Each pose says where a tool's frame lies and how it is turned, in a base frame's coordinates. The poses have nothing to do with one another.
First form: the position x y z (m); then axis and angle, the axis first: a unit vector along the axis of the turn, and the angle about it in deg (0 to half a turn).
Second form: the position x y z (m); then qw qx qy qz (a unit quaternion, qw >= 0). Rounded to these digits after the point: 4 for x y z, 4 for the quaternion.
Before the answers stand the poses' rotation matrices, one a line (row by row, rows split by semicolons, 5 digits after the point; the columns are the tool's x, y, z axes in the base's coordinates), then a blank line. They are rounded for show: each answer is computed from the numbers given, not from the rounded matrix.
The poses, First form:
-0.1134 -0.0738 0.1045 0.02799 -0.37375 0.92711 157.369
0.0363 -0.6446 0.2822 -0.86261 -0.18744 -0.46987 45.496
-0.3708 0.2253 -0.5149 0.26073 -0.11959 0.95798 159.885
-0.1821 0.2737 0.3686 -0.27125 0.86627 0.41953 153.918
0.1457 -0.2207 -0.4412 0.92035 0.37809 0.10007 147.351
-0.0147 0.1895 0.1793 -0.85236 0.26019 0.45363 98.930
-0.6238 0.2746 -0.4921 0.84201 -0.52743 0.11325 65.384
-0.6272 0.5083 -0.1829 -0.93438 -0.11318 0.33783 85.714
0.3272 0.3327 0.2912 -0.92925 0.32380 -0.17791 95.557
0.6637 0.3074 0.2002 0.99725 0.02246 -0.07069 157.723
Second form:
-0.92150 -0.37686 -0.09392; 0.33663 -0.65438 -0.67710; 0.19372 -0.65556 0.72987
0.92347 0.38346 -0.01248; -0.28676 0.71147 0.64155; 0.25489 -0.58888 0.76698
-0.80719 -0.38991 0.44318; 0.26899 -0.91127 -0.31181; 0.52544 -0.13247 0.84046
-0.75851 -0.63047 0.16486; -0.26157 0.52625 0.80910; -0.59687 0.57058 -0.56408
0.71824 0.58697 0.37362; 0.69495 -0.57868 -0.42683; -0.03433 0.56621 -0.82355
0.68407 -0.70433 -0.18964; 0.19193 -0.07702 0.97838; -0.70371 -0.70568 0.08250
0.83021 -0.36208 -0.42386; -0.15616 0.57885 -0.80034; 0.53514 0.73064 0.42402
0.88255 -0.23904 -0.40493; 0.43473 0.08659 0.89639; -0.17921 -0.96714 0.18033
0.85028 -0.15295 0.50361; -0.50710 0.01816 0.86170; -0.14095 -0.98807 -0.06212
0.98941 0.06992 -0.12721; 0.01633 -0.92439 -0.38110; -0.14424 0.37498 -0.91574

-0.1134 -0.0738 0.1045 0.1962 0.0274 -0.3665 0.9091
0.0363 -0.6446 0.2822 0.9222 -0.3336 -0.0725 -0.1817
-0.3708 0.2253 -0.5149 0.1746 0.2567 -0.1178 0.9433
-0.1821 0.2737 0.3686 0.2256 -0.2643 0.8439 0.4087
0.1457 -0.2207 -0.4412 0.2811 0.8832 0.3628 0.0960
-0.0147 0.1895 0.1793 0.6499 -0.6478 0.1977 0.3448
-0.6238 0.2746 -0.4921 0.8416 0.4548 -0.2849 0.0612
-0.6272 0.5083 -0.1829 0.7331 -0.6355 -0.0770 0.2298
0.3272 0.3327 0.2912 0.6720 -0.6882 0.2398 -0.1318
0.6637 0.3074 0.2002 0.1932 0.9785 0.0220 -0.0694

